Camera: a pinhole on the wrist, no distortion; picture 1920 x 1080 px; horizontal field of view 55.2 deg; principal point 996.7 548.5 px. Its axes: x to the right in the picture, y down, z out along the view. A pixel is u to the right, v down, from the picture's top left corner.
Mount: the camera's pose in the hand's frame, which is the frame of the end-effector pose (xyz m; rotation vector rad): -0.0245 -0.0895 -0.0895 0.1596 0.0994 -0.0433
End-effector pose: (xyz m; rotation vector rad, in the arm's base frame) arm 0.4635 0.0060 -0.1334 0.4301 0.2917 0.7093
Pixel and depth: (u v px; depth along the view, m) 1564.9 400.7 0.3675
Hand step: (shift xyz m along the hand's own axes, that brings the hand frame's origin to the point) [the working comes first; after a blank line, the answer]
In the camera's frame: 0.1137 -0.0296 0.3675

0.1221 -0.1817 0.2553
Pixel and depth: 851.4 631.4 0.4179
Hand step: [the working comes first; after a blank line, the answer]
In the camera's frame: -0.0331 0.0189 0.4179

-0.0166 -0.1369 0.3274
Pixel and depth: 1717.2 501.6 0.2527
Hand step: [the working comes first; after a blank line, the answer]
In the camera's frame: 0.0992 -0.0065 0.2527

0.0978 -0.1400 0.1476
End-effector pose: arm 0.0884 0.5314 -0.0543 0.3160 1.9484 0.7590
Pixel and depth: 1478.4 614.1 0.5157
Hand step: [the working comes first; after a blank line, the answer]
In the camera's frame: 0.1353 0.0184 0.5157

0.1601 -0.1590 0.4062
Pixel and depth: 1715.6 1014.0 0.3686
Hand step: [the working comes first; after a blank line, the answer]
In the camera's frame: 0.1443 0.0934 0.3686

0.1589 -0.0617 0.2725
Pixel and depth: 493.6 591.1 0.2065
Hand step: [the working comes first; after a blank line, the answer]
In the camera's frame: -0.0566 0.0048 0.2065

-0.0608 -0.1160 0.1199
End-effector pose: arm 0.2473 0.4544 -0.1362 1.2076 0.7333 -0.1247
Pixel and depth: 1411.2 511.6 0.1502
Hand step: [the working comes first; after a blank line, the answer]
In the camera's frame: 0.0339 -0.0030 0.1502

0.0234 -0.1178 0.0541
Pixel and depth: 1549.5 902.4 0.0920
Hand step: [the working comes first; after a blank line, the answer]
In the camera's frame: 0.0277 0.0177 0.0920

0.0127 -0.0878 0.0008
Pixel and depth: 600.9 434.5 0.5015
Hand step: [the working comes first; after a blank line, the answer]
In the camera's frame: -0.1081 -0.0311 0.5015

-0.0857 -0.1970 0.4093
